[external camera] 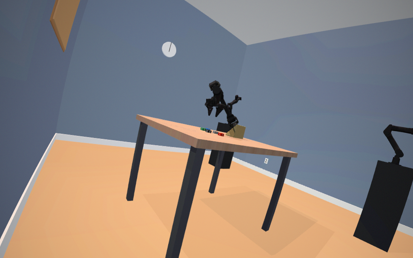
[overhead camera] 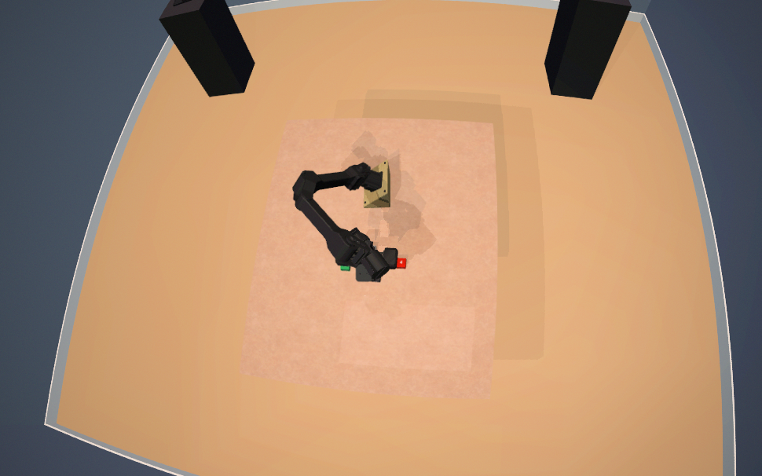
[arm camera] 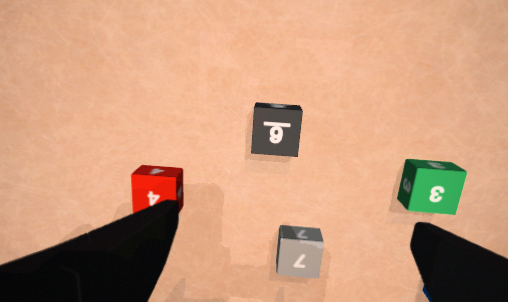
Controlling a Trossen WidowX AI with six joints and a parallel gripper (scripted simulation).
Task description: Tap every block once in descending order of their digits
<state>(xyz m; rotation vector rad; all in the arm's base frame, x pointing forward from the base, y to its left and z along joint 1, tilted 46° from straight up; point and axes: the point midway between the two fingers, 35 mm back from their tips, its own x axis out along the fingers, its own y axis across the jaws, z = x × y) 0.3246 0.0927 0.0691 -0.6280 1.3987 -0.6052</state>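
The blue block is 11 cm behind my gripper tip, 14 cm to the right of it and 12 cm below it. Also, from my gripper tip: grey block 9 cm behind, 2 cm to the right, 12 cm below; then black block 12 cm below; then red block 5 cm behind, 9 cm to the left, 12 cm below.
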